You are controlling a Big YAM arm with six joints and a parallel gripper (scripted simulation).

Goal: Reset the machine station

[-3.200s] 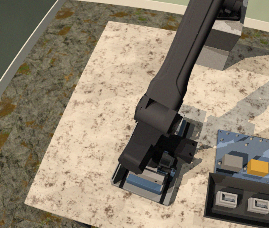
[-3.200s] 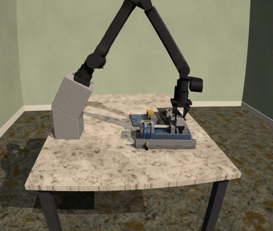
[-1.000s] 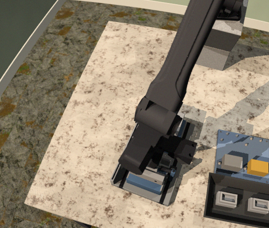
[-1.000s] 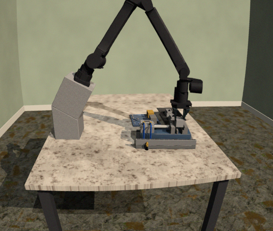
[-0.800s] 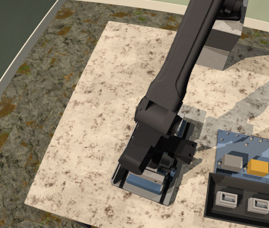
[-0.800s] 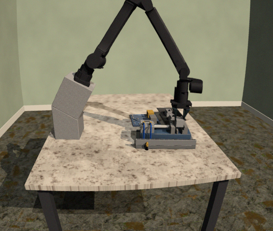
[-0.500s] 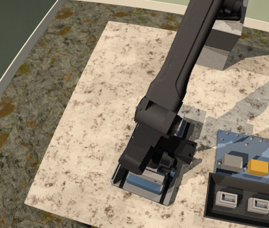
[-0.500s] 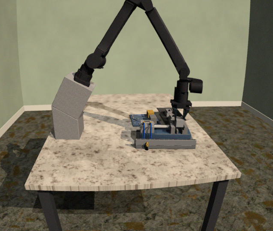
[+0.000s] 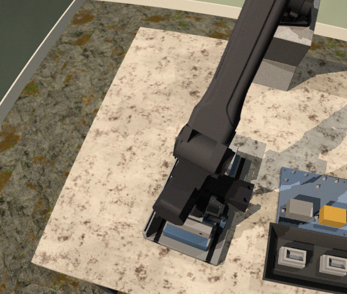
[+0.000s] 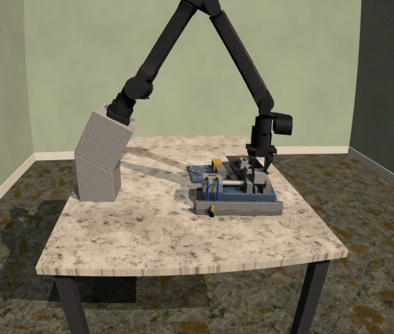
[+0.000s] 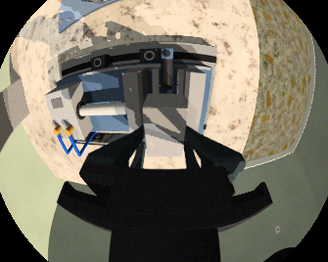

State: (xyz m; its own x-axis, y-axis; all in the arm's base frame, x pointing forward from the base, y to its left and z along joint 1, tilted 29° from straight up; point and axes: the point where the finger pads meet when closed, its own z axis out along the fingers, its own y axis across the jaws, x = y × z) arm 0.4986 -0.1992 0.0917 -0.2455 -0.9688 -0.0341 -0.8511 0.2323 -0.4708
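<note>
My hand is 50 mm above the fixed jaw and 30 mm short of it. The rest, counted from my hand: hosed end block (160 mm behind, 50 mm to the left, 50 mm below); then infeed plate (320 mm to the left, 120 mm below, 80 mm behind); then dark rail (90 mm below, 90 mm behind, 60 mm to the right).
</note>
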